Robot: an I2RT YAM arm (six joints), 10 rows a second.
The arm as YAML. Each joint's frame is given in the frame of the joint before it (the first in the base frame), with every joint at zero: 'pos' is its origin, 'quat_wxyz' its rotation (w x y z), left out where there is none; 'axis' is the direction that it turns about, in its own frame. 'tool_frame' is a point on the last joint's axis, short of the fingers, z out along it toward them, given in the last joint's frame.
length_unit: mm
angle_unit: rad
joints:
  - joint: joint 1
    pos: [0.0, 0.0, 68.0]
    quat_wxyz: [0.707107, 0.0, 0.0, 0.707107]
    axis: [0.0, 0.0, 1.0]
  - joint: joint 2
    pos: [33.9, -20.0, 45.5]
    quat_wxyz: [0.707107, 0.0, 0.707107, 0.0]
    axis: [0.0, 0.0, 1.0]
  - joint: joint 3
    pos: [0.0, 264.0, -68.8]
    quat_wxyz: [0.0, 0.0, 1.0, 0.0]
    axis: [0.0, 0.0, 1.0]
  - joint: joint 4
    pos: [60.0, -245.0, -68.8]
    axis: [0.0, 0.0, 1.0]
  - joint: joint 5
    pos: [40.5, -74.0, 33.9]
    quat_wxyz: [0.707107, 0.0, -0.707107, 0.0]
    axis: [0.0, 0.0, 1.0]
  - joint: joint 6
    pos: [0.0, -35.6, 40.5]
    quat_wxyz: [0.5, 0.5, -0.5, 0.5]
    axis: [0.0, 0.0, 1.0]
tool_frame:
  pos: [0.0, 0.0, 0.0]
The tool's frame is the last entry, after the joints.
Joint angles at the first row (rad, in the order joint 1, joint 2, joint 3, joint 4, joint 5, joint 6):
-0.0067, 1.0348, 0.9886, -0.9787, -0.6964, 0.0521
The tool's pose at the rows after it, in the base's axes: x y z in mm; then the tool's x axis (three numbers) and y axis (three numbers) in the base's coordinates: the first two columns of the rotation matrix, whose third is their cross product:
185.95 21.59 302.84 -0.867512 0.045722 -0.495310 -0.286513 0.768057 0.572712
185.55 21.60 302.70 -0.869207 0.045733 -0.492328 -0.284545 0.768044 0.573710
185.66 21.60 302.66 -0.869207 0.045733 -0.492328 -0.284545 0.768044 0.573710
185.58 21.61 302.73 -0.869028 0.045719 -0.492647 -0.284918 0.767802 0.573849
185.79 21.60 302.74 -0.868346 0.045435 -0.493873 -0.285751 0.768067 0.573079
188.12 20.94 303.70 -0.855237 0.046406 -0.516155 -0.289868 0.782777 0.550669
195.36 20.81 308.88 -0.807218 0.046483 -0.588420 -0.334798 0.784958 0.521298
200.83 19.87 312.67 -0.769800 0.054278 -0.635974 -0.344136 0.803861 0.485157
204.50 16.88 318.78 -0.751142 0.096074 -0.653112 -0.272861 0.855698 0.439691
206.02 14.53 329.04 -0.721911 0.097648 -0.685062 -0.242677 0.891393 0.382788
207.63 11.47 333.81 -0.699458 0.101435 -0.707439 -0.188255 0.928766 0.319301
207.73 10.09 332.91 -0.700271 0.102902 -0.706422 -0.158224 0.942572 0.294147
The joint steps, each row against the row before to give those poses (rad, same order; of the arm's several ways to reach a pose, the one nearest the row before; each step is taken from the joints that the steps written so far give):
0.0000, -0.0001, 0.0000, 0.0061, 0.0000, -0.0001
0.0000, -0.0003, 0.0000, -0.0038, 0.0000, 0.0001
0.0000, 0.0004, 0.0000, 0.0004, 0.0000, 0.0000
0.0000, -0.0004, 0.0000, 0.0000, -0.0004, 0.0000
0.0000, 0.0004, 0.0000, 0.0015, 0.0004, -0.0004
0.0000, -0.0004, 0.0000, 0.0248, 0.0233, 0.0004
0.0001, 0.0000, 0.0004, 0.0866, 0.0031, 0.0004
-0.0001, 0.0000, 0.0004, 0.0641, 0.0316, 0.0087
0.0000, 0.0000, 0.0183, 0.0248, 0.1003, 0.0450
0.0000, 0.0000, 0.0347, 0.0008, 0.0748, -0.0023
0.0000, 0.0000, 0.0160, 0.0068, 0.0938, 0.0001
0.0000, 0.0003, -0.0004, -0.0046, 0.0412, -0.0001

